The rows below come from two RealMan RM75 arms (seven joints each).
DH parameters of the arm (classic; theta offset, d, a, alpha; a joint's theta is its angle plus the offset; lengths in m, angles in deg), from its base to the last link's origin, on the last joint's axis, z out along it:
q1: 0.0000 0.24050 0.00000 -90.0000
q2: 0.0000 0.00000 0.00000 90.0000
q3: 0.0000 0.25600 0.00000 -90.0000
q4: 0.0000 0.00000 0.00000 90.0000
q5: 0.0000 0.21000 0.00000 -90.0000
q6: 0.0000 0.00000 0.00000 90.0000
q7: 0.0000 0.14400 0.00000 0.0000
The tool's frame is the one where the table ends.
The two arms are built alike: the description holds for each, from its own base.
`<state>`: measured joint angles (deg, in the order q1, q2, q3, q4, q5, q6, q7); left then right.
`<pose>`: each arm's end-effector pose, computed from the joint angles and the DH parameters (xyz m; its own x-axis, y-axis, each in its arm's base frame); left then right.
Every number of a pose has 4 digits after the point.
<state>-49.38 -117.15 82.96 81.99 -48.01 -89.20 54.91 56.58 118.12 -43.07 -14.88 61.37 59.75 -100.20</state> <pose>-0.0383 0.3644 -0.0064 0.9849 -0.0484 -0.1661 -0.0797 -0.9790 -0.1875 0.1728 0.4253 -0.0722 0.8939 -0.3099 -0.3239 -0.3983 -0.8806 -0.2567</pose>
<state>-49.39 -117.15 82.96 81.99 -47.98 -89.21 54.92 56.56 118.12 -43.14 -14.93 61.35 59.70 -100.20</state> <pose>-0.0383 0.3644 -0.0064 0.9848 -0.0486 -0.1666 -0.0801 -0.9790 -0.1876 0.1730 0.4253 -0.0721 0.8946 -0.3092 -0.3225 -0.3974 -0.8806 -0.2580</pose>
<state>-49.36 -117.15 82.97 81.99 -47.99 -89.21 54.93 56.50 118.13 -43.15 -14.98 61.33 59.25 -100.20</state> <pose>-0.0385 0.3643 -0.0064 0.9848 -0.0484 -0.1666 -0.0798 -0.9790 -0.1874 0.1740 0.4262 -0.0718 0.8949 -0.3099 -0.3210 -0.3992 -0.8776 -0.2655</pose>
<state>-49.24 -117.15 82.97 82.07 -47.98 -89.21 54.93 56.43 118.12 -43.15 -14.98 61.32 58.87 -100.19</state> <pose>-0.0390 0.3642 -0.0063 0.9849 -0.0474 -0.1664 -0.0789 -0.9790 -0.1880 0.1751 0.4268 -0.0716 0.8948 -0.3116 -0.3197 -0.4016 -0.8747 -0.2715</pose>
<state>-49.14 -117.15 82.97 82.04 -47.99 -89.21 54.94 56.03 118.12 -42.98 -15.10 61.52 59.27 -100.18</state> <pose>-0.0397 0.3641 -0.0063 0.9850 -0.0455 -0.1664 -0.0769 -0.9792 -0.1877 0.1768 0.4255 -0.0710 0.8903 -0.3171 -0.3267 -0.4088 -0.8727 -0.2671</pose>
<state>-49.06 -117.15 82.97 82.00 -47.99 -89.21 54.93 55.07 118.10 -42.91 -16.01 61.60 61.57 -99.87</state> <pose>-0.0403 0.3641 -0.0064 0.9851 -0.0434 -0.1666 -0.0748 -0.9794 -0.1874 0.1788 0.4210 -0.0687 0.8842 -0.3219 -0.3385 -0.4123 -0.8784 -0.2417</pose>
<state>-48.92 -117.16 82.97 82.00 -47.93 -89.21 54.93 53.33 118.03 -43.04 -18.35 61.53 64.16 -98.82</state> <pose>-0.0413 0.3641 -0.0064 0.9851 -0.0408 -0.1673 -0.0725 -0.9795 -0.1879 0.1837 0.4173 -0.0617 0.8770 -0.3286 -0.3506 -0.4198 -0.8789 -0.2266</pose>
